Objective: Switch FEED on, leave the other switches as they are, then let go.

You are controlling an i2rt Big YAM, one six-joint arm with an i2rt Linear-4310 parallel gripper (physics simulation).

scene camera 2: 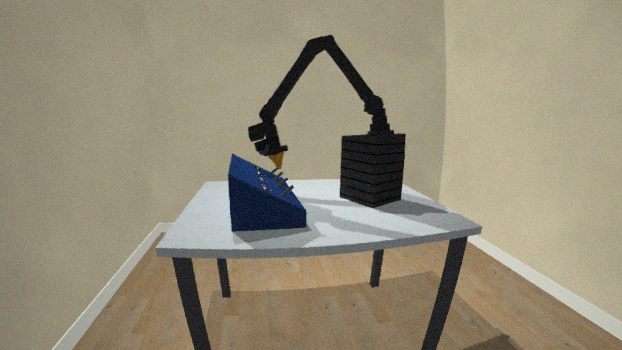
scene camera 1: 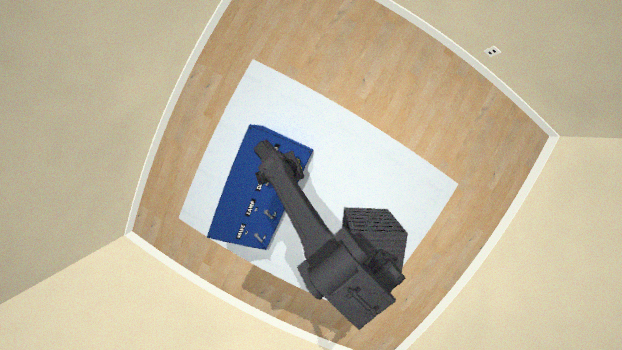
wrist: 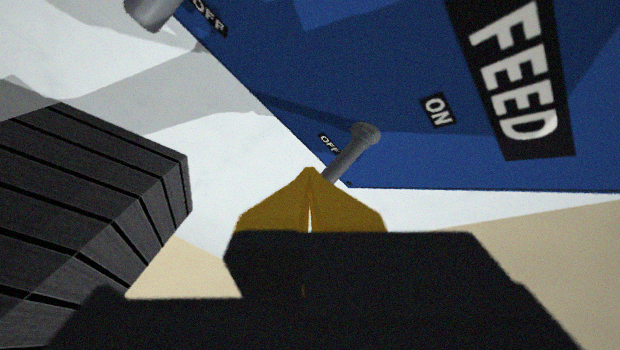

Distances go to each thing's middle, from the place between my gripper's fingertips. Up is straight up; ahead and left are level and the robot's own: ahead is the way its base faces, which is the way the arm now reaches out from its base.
Scene:
I see my gripper 2 cm short of the feed lever (wrist: 353,150), 1 cm to the left of it and 1 cm above it. Also, from my hand: blue sloped switch panel (scene camera 1: 240,215) (18 cm to the left, 10 cm ahead, 4 cm below).

